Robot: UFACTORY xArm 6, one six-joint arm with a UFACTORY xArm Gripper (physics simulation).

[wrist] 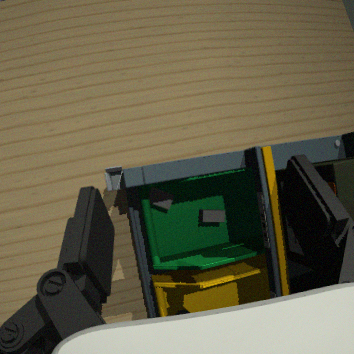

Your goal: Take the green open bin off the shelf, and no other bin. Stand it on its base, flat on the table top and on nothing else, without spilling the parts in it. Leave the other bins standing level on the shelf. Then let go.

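Places are measured from the arm's base along level axes (x up, y back, z right), in metres.
Pixels of known places: gripper, fingertip midpoint: (195, 193).
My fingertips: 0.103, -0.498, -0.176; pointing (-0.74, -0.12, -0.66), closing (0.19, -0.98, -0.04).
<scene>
For each thing: its top centre in the pictures, then the offset to it from my fingertips, as dx, dy, dz. "spot": a spot on its surface instead. Level surfaces: height alone.
- green open bin, top centre: (225, 217) -0.164, -0.073, +0.038
- yellow bin, top centre: (237, 316) -0.164, -0.077, +0.158
- shelf's grey-blue bar, surface spot: (200, 165) spot: -0.160, -0.050, -0.021
- small grey bracket, surface spot: (114, 178) spot: -0.190, +0.042, -0.018
- wooden table top, surface height: dx -0.245
The green open bin (187, 232) is in the left bay of the shelf, near the middle of the wrist view. Two small dark grey parts (161, 201) (213, 216) lie in it. A yellow bin (212, 297) shows just below its front edge in the view, partly cut off by the pale arm cover. My gripper (195, 193) is open and empty. Its left finger is outside the shelf's left side, and its right finger is beyond the divider on the right. The green bin shows between them; contact cannot be seen.
The shelf's grey-blue bar (200, 165) runs behind the green bin. A yellow upright strip (275, 220) stands by the divider, close to the right finger. A small grey bracket (114, 178) juts out at the shelf's left corner. The wooden table top (150, 75) extends behind and left.
</scene>
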